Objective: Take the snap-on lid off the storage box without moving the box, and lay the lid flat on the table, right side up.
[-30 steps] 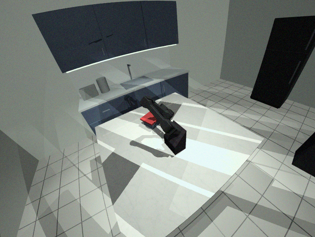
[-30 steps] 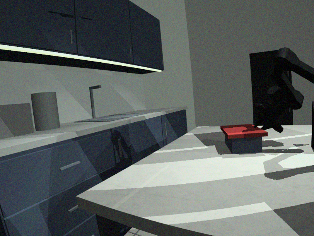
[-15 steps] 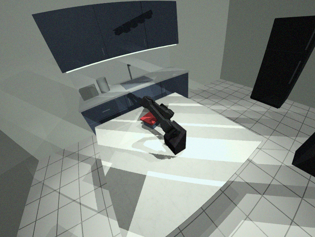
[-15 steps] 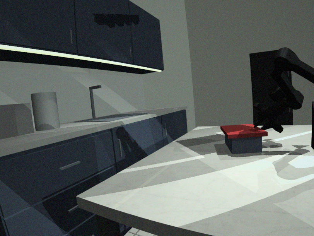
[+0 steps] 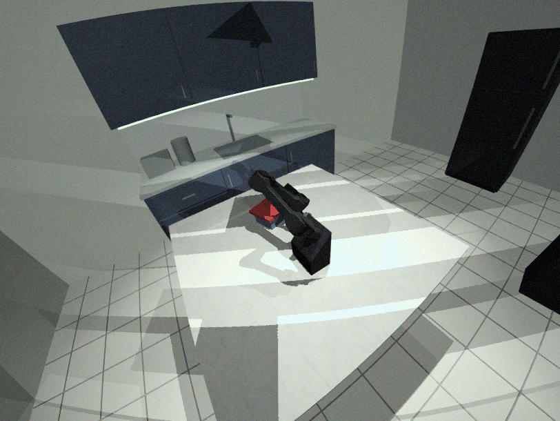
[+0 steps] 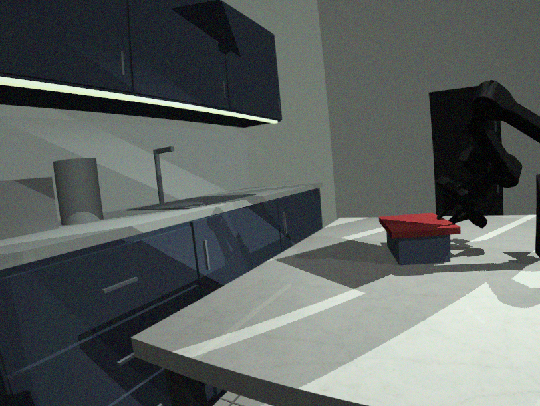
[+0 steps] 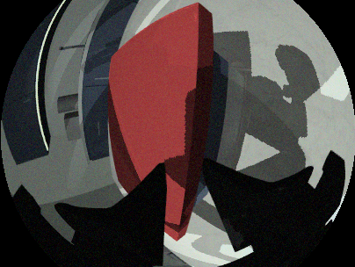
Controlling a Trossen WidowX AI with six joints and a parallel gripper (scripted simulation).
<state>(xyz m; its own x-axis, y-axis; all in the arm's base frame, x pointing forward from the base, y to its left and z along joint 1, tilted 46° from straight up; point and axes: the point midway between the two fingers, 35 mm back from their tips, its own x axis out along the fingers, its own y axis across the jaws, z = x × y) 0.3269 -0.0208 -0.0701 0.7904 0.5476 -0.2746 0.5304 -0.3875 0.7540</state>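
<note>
Now: gripper tip 7 cm short of the red lid and 2 cm to the right of it. Round my gripper tip: storage box (7 cm ahead, 4 cm below, 2 cm to the left).
</note>
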